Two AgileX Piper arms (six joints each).
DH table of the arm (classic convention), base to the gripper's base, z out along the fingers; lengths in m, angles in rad. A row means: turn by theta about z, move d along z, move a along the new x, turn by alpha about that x. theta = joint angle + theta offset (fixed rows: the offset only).
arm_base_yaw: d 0.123  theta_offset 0  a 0  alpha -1.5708
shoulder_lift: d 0  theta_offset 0.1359  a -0.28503  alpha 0
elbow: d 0  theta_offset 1.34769  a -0.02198  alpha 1.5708
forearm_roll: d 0.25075  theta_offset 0  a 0  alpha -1.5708
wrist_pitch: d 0  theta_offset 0  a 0  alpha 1.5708
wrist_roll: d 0.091  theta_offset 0  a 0  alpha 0
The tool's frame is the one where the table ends.
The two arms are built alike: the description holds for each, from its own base.
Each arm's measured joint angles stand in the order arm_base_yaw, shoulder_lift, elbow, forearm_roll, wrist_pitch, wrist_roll.
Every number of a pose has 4 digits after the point.
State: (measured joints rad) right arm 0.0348 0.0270 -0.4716 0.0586 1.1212 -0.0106; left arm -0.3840 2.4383 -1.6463 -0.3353 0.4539 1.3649
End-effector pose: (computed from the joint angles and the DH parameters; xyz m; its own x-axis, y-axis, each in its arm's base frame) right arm -0.0009 0.0048 0.2649 -0.5561 -0.0045 -0.8311 -0.0703 0.9967 0.0417; left arm 0.4434 -0.1933 0.0488 -0.0374 0.9469 -0.3195 0.9425 0.1396 0.3035
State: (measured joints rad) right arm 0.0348 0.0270 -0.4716 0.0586 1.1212 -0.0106; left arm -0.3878 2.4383 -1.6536 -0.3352 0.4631 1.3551
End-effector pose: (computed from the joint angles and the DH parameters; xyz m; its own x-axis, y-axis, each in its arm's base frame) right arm -0.0009 0.0048 0.2649 -0.5561 -0.0045 -0.8311 -0.0703 0.9967 0.0417; left arm 0.4434 -0.1956 0.0503 -0.0414 0.9453 -0.3235 0.9436 0.1434 0.2983
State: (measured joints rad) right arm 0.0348 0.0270 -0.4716 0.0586 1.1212 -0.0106; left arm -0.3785 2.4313 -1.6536 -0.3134 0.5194 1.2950
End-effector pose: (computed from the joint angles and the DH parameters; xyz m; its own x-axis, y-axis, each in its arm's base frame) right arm -0.0009 0.0048 0.2649 -0.5561 -0.0045 -0.8311 -0.0703 0.9967 0.0417; left arm 0.4410 -0.1904 0.0517 -0.0942 0.9441 -0.3160 0.9536 0.1767 0.2437
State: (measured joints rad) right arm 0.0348 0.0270 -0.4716 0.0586 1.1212 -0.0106; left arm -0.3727 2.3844 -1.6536 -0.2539 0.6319 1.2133
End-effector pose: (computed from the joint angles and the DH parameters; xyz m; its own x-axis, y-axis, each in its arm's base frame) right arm -0.0009 0.0048 0.2649 -0.5561 -0.0045 -0.8311 -0.0703 0.9967 0.0417; left arm 0.4357 -0.1848 0.0703 -0.1339 0.9498 -0.2828 0.9645 0.1904 0.1829
